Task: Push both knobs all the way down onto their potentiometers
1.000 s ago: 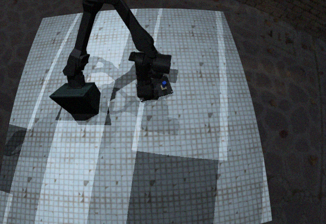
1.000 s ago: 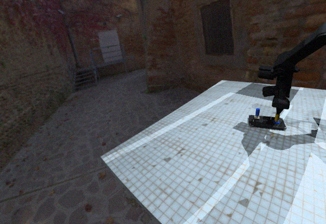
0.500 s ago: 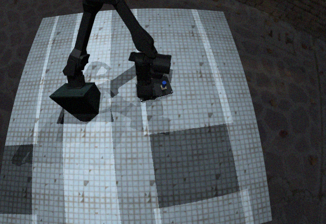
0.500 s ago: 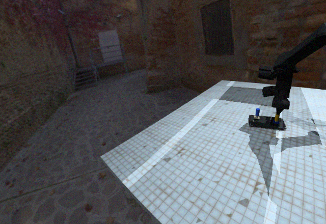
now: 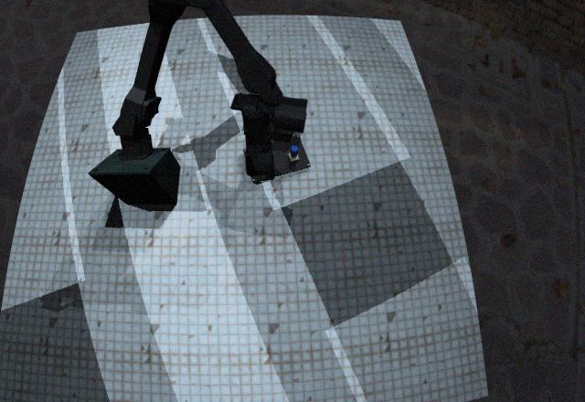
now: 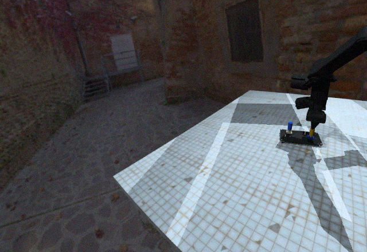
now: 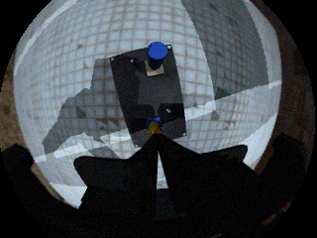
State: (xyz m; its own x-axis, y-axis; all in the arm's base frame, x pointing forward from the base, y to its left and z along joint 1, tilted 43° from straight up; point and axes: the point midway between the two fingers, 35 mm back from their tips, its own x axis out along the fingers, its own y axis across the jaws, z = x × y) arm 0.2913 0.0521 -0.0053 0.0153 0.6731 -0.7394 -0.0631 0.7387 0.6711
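My gripper tip is 20 mm above the yellow knob. The rest, counted from my gripper tip: blue knob: 90 mm ahead, 10 mm to the left, 10 mm below.
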